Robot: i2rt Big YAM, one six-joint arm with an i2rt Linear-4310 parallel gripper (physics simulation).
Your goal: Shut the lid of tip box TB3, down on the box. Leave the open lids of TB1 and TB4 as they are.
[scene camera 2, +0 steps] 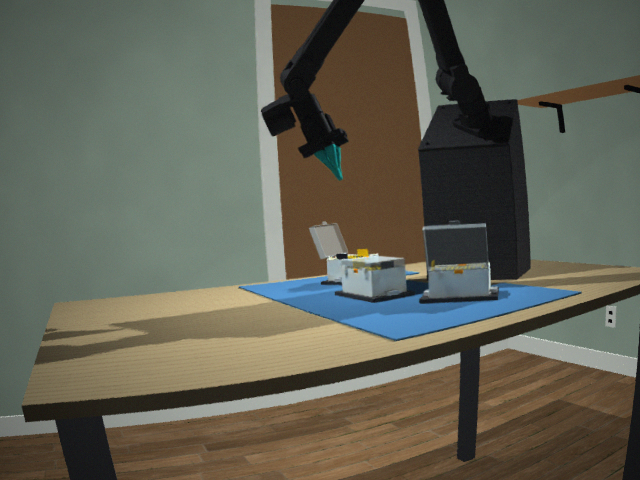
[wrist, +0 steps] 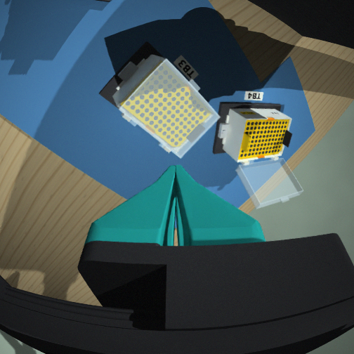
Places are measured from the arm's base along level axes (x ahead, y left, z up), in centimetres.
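Pixels of known places: gripper, fingertip midpoint: point(scene camera 2: 340, 179); arm's base, origin of the base link: point(scene camera 2: 478, 125).
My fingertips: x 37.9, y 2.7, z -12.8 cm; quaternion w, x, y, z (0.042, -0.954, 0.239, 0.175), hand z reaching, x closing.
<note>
Ahead of a thing's pixels: the offset from my fingertips to its top centre. "pt": to the spot under its first point. Level surfaces: height alone.
Box TB3 @(dx -5.3, dy +5.2, dz -17.0 cm) point(scene camera 2: 382, 282) point(wrist: 137, 78) stands in the middle of the group. Its clear lid @(pt dx -6.3, dy +11.2, dz -17.3 cm) point(scene camera 2: 391, 261) point(wrist: 199, 118) lies over the yellow tip rack, flat on the box as far as I can see. TB4 @(dx -8.4, dy -20.0, dz -18.1 cm) point(scene camera 2: 334, 269) point(wrist: 234, 136) stands behind it in the scene view, with its lid @(pt dx -3.2, dy -27.0, dz -14.5 cm) point(scene camera 2: 329, 240) point(wrist: 272, 182) open and tilted back. TB1 @(dx -17.9, dy +20.4, dz -18.1 cm) point(scene camera 2: 459, 285) stands at the right in the scene view, its lid point(scene camera 2: 455, 242) upright and open; TB1 does not show in the wrist view. My gripper point(scene camera 2: 340, 178) point(wrist: 175, 174) is shut and empty, well above the boxes and apart from them.
The boxes stand on dark bases on a blue mat @(dz -24.7 cm) point(scene camera 2: 398, 326) point(wrist: 75, 117), which lies on the wooden table @(dz -25.0 cm) point(scene camera 2: 155, 364) point(wrist: 20, 167). The dark arm pedestal point(scene camera 2: 465, 196) rises behind TB1. An orange-brown shelf point(scene camera 2: 584, 91) is on the right wall.
</note>
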